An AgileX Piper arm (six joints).
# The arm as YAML. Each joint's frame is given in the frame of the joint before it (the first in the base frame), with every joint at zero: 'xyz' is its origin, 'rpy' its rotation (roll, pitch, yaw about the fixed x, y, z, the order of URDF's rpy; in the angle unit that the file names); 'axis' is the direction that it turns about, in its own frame. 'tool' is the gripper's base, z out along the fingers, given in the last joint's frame.
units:
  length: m
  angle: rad
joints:
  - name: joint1
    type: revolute
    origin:
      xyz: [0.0, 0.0, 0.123]
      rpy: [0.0, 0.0, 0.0]
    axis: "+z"
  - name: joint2
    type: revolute
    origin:
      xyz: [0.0, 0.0, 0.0]
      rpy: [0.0, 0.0, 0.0]
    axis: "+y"
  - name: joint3
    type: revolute
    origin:
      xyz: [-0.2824, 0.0, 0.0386]
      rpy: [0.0, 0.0, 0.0]
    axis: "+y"
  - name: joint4
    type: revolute
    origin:
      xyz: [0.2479, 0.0, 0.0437]
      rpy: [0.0, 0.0, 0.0]
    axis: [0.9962, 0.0, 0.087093]
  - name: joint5
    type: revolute
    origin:
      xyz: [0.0, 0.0, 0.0]
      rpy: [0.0, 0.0, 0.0]
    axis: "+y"
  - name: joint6
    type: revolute
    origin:
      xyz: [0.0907, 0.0, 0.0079]
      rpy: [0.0, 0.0, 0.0]
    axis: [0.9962, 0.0, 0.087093]
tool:
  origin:
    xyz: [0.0, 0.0, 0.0]
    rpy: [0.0, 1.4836, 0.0]
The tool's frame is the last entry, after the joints.
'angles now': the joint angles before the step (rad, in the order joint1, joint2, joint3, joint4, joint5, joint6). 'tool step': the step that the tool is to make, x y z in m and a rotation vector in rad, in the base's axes. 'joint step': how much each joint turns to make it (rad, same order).
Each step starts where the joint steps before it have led.
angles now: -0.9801 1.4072 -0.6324 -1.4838 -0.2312 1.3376
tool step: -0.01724 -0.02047 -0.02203 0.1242 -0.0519 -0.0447
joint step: -0.1369 0.0944 0.0001 0.0153 -0.1405 0.0025
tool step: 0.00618 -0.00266 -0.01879 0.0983 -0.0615 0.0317
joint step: -0.0143 0.0861 -0.0001 0.0554 -0.1054 -0.0249
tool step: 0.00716 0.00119 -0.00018 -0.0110 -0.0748 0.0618
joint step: 0.0000 0.0241 0.0000 0.0744 -0.0992 -0.0947
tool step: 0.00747 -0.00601 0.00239 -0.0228 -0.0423 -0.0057
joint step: 0.0134 0.0230 -0.0229 0.0849 -0.0203 -0.0628
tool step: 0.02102 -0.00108 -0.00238 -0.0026 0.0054 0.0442
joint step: 0.0662 0.0439 -0.0477 0.0164 0.0188 -0.0037
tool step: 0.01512 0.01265 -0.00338 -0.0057 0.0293 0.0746
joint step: 0.0671 0.0076 -0.0024 -0.0228 0.0178 -0.0007
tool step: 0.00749 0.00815 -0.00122 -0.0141 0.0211 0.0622
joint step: 0.0343 0.0013 -0.0017 -0.0377 0.0024 0.0001
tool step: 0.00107 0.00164 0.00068 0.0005 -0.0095 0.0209
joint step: 0.0008 0.0000 0.0000 -0.0108 -0.0195 0.0001
